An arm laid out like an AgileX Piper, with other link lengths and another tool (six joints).
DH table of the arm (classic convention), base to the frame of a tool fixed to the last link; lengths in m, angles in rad. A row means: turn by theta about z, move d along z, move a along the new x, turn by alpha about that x. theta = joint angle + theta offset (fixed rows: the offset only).
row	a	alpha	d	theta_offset
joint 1	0	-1.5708	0.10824	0
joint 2	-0.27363	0	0	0.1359
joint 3	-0.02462	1.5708	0	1.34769
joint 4	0	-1.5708	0.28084	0
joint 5	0	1.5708	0	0
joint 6	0.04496	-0.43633	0.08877	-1.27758
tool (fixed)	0	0	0.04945	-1.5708
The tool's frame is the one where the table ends.
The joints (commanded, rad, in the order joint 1, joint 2, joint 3, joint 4, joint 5, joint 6), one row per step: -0.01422 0.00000 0.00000 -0.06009 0.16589 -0.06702; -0.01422 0.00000 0.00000 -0.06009 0.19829 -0.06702; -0.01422 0.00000 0.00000 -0.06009 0.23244 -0.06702; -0.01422 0.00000 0.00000 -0.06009 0.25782 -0.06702; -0.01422 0.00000 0.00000 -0.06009 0.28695 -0.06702; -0.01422 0.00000 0.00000 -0.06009 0.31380 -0.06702; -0.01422 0.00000 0.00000 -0.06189 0.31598 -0.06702; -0.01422 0.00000 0.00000 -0.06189 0.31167 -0.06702
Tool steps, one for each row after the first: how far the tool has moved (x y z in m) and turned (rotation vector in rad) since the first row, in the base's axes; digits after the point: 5 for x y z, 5 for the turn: -0.00140 -0.00023 -0.00421 0.00063 0.03234 -0.00194; -0.00301 -0.00046 -0.00859 0.00129 0.06642 -0.00398; -0.00431 -0.00062 -0.01181 0.00179 0.09175 -0.00550; -0.00591 -0.00081 -0.01547 0.00235 0.12082 -0.00724; -0.00747 -0.00098 -0.01879 0.00287 0.14762 -0.00885; -0.00761 -0.00112 -0.01899 0.00114 0.14981 -0.00927; -0.00735 -0.00109 -0.01845 0.00105 0.14551 -0.00901
